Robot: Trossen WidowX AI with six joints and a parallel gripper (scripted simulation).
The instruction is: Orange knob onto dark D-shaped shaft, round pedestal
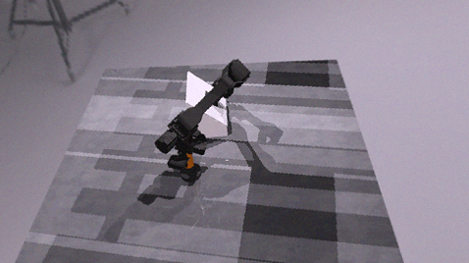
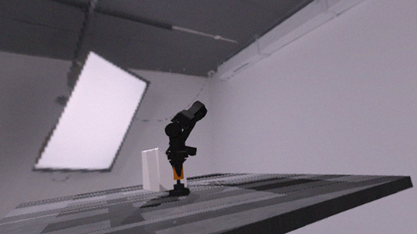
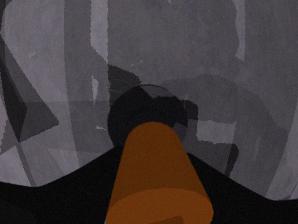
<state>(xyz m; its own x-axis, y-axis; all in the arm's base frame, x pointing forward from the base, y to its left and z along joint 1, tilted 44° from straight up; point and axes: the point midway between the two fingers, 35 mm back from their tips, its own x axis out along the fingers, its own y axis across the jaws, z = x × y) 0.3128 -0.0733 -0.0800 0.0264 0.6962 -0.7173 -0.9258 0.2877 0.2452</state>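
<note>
Now: the orange knob 2 cm above my gripper tip. Round my gripper tip: dark pedestal: 4 cm below.
</note>
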